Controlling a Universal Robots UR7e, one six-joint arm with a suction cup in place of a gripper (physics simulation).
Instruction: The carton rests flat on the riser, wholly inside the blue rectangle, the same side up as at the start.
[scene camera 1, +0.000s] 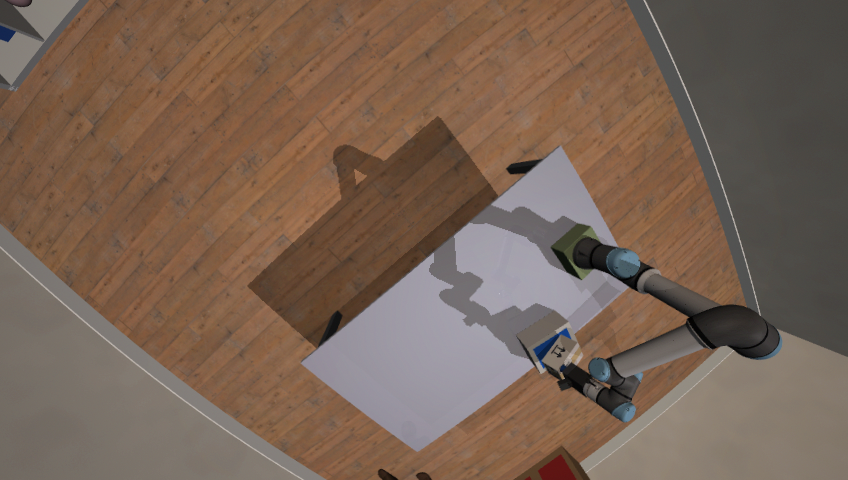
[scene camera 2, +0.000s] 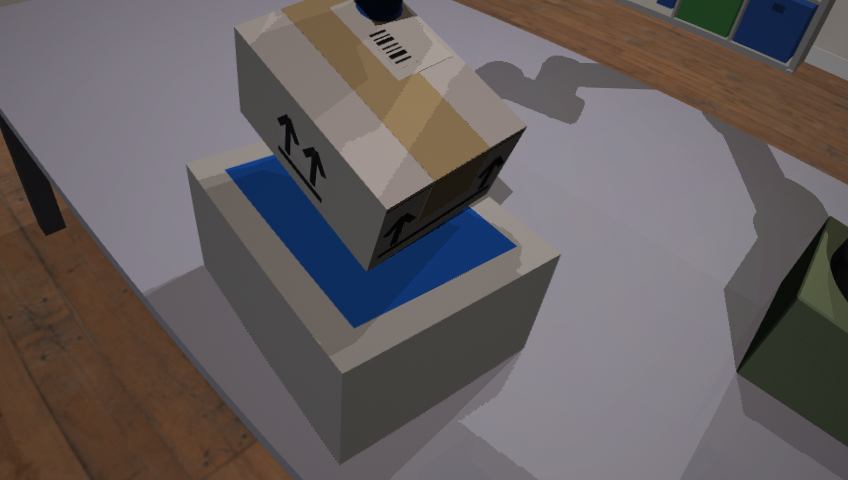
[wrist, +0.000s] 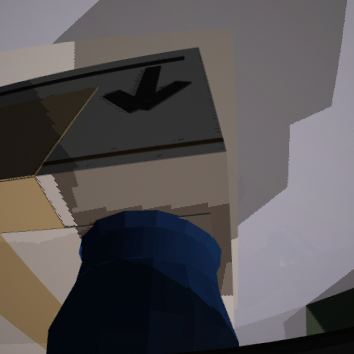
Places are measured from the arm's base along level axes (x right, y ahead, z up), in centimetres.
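Pixels of known places: hand at its tool point: (scene camera 1: 560, 366) (scene camera 2: 376, 19) (wrist: 148, 229); arm's base at its link origin: (scene camera 1: 585, 253).
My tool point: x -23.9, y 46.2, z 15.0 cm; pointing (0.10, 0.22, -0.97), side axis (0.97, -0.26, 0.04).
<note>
For each thing: its top centre in the pictures, then the offset to it from my tool point. Level surfaces: height alone.
- riser at its top centre: (scene camera 2: 364, 206) (scene camera 1: 554, 348) dx -4.3, dy -3.8, dz -13.1 cm
- blue rectangle at its top centre: (scene camera 2: 364, 206) (scene camera 1: 554, 348) dx -4.3, dy -3.8, dz -13.1 cm
- pale table at its surface level: dz -25.1 cm
The carton (scene camera 1: 559, 352) (scene camera 2: 333, 113) (wrist: 150, 180) hangs tilted over the riser (scene camera 1: 542, 325) (scene camera 2: 440, 350), held by my suction cup (scene camera 1: 564, 367) (scene camera 2: 379, 10) (wrist: 150, 240). The cup is on its taped, labelled top face, beside the barcode. The side arrows point toward that face. In scene camera 2 the carton's near lower corner shows over the blue rectangle (scene camera 1: 544, 349) (scene camera 2: 416, 282); its far part reaches past the rectangle's far side. Blue shows along the left and near sides. The carton hides the far part of the riser's top; whether it touches there cannot be told.
The riser stands on the pale table (scene camera 1: 410, 356) (scene camera 2: 618, 333), near one edge. The arm's green base block (scene camera 1: 584, 264) (scene camera 2: 797, 356) stands on the same table, to the right in scene camera 2. A shelf unit (scene camera 2: 727, 41) stands beyond the table.
</note>
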